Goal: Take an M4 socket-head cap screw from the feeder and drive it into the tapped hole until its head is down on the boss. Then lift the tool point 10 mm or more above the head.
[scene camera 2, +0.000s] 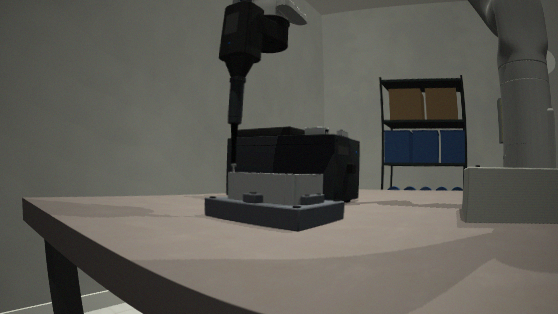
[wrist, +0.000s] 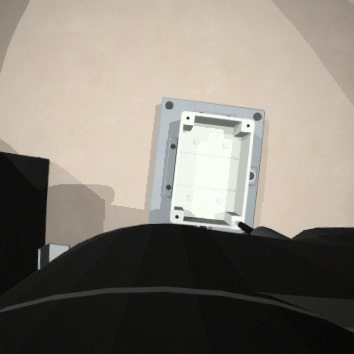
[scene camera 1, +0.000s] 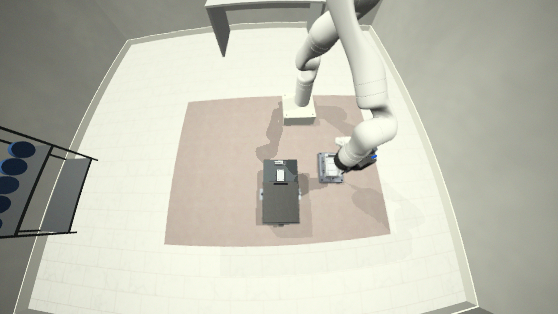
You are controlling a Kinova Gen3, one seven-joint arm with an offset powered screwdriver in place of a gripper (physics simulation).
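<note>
My screwdriver (scene camera 2: pixel 233 164) (wrist: pixel 241 225) stands near upright over a corner of the pale open housing (scene camera 1: pixel 331 168) (scene camera 2: pixel 260 187) (wrist: pixel 212 172). A small light screw (scene camera 2: pixel 233 168) is at the bit's tip, upright, at the housing's top edge in scene camera 2; its head stands above the boss. How far its thread is in the hole cannot be told. In the wrist view the bit reaches the lower right corner boss and covers the hole there. The housing sits in a grey fixture plate (scene camera 1: pixel 321 175) (scene camera 2: pixel 260 215) (wrist: pixel 170 120). The dark feeder (scene camera 1: pixel 281 205) (scene camera 2: pixel 305 160) (wrist: pixel 22 200) stands beside it.
The robot base (scene camera 1: pixel 299 119) (scene camera 2: pixel 510 195) stands on the table (scene camera 1: pixel 215 175) (scene camera 2: pixel 175 235) behind the feeder. Small clamps (scene camera 2: pixel 252 198) flank the housing on the fixture. A shelf rack (scene camera 2: pixel 382 110) with boxes and a bench (scene camera 1: pixel 219 30) are farther off.
</note>
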